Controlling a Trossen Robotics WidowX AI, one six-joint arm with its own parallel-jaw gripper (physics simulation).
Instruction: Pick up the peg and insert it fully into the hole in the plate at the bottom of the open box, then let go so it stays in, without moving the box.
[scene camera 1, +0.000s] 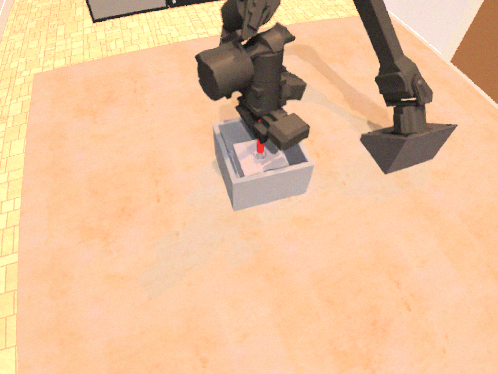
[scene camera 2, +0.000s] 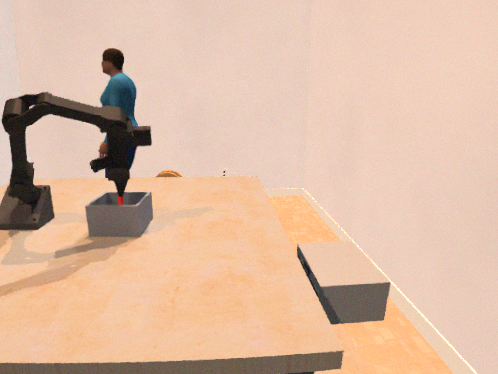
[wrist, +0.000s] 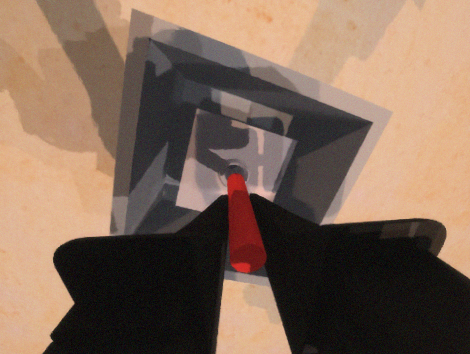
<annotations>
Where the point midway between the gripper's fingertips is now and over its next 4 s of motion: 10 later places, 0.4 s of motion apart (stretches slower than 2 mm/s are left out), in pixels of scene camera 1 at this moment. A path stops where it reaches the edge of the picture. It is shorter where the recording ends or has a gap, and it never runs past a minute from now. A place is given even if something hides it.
My gripper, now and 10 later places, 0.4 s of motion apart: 260, 140; 259, 144; 260, 145; 259, 148; 259, 149; 258, 151; 258, 152; 260, 140; 259, 135; 260, 118; 261, 112
</annotations>
